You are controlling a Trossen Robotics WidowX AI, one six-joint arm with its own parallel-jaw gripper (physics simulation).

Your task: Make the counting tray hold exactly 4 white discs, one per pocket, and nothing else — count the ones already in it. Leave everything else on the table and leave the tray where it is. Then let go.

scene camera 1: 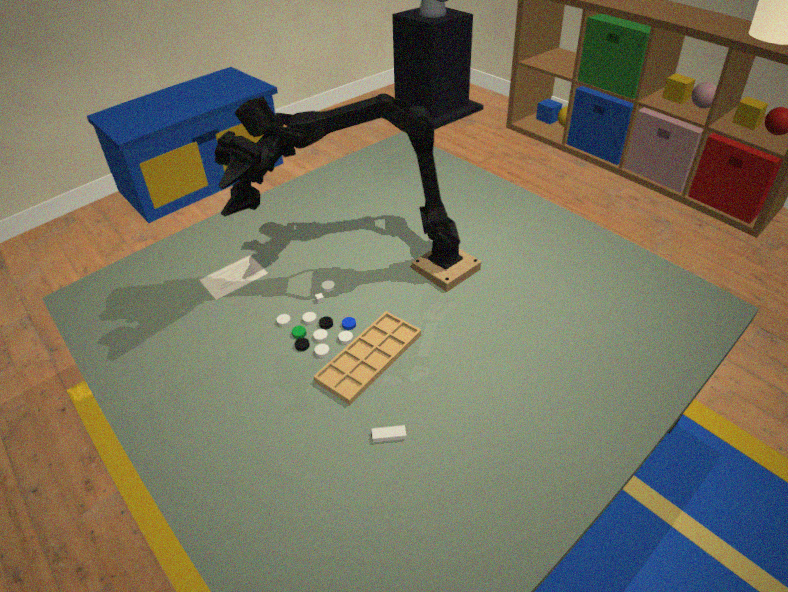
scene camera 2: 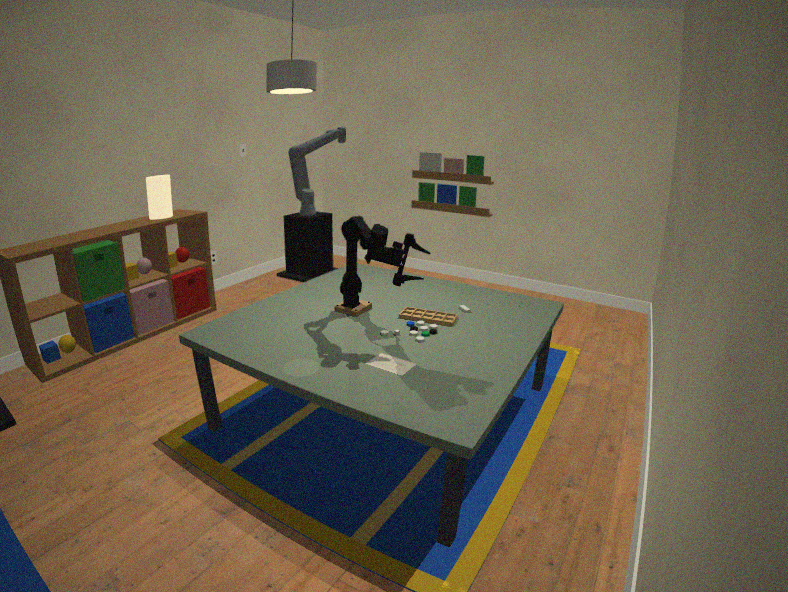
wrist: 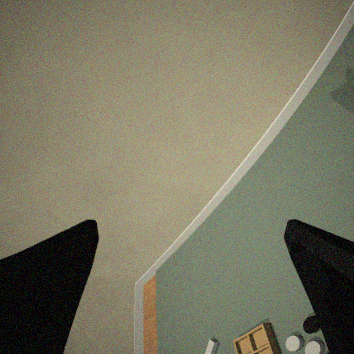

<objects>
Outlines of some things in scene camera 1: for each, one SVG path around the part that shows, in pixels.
My gripper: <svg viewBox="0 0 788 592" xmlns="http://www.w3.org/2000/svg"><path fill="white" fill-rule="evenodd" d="M231 131L226 132L217 139L218 144L214 151L215 162L219 165L227 166L219 187L224 189L235 183L230 188L231 198L221 212L223 216L228 216L248 208L256 210L260 205L260 192L251 186L251 182L257 182L261 185L263 176L268 171L272 172L274 170L274 164L277 161L276 153L269 145L263 142L254 143L243 136L235 136L235 132Z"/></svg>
A wooden counting tray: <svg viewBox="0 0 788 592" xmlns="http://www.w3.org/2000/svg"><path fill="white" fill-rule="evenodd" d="M421 329L386 311L313 376L314 382L351 405L421 336Z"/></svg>
</objects>
